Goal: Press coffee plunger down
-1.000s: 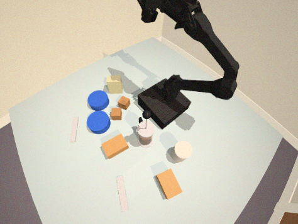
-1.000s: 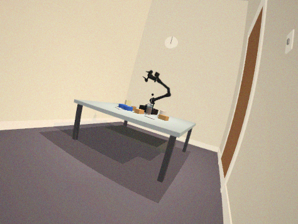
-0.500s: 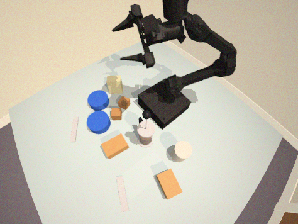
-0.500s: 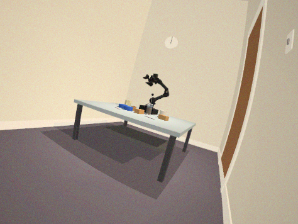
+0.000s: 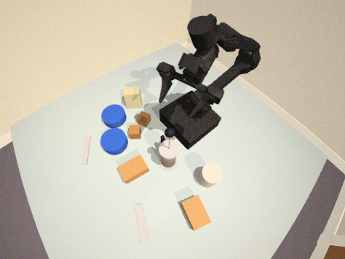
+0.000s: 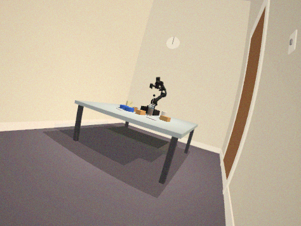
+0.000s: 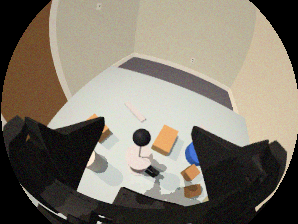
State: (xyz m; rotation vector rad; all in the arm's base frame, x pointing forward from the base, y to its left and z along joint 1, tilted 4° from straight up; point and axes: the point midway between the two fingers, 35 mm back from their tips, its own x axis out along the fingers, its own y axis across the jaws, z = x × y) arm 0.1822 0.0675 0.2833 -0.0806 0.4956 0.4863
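Now: gripper tip 20 mm short of the coffee press and 210 mm above it.
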